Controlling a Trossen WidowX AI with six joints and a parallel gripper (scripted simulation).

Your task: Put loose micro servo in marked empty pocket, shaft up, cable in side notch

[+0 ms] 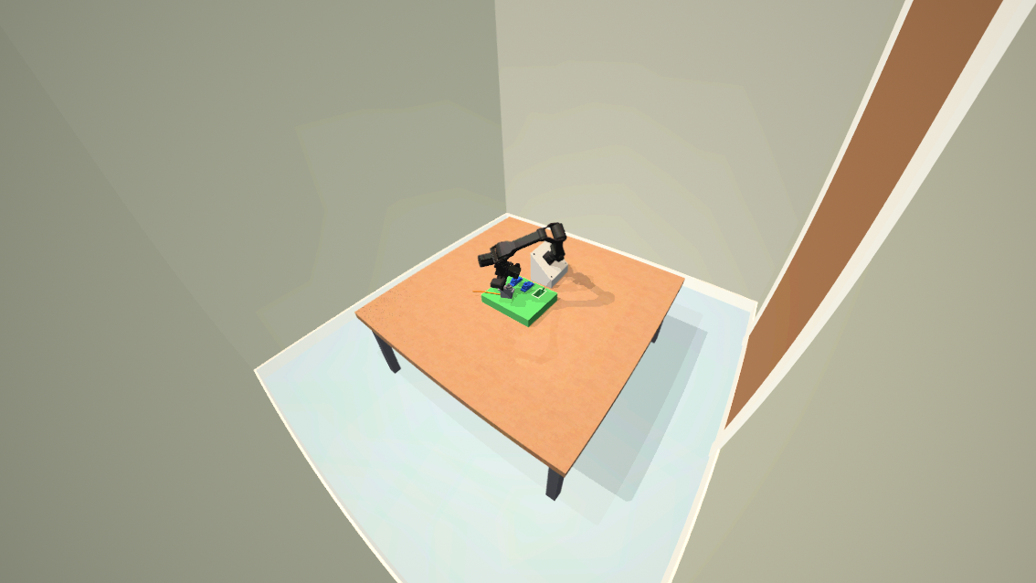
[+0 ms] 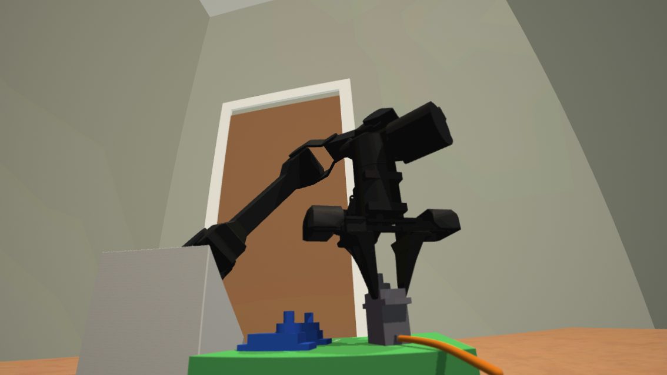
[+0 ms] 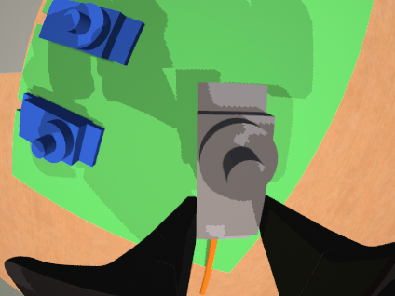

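Right now my gripper tip is 70 mm above the green deck, 50 mm to the right of it and 10 mm past it.
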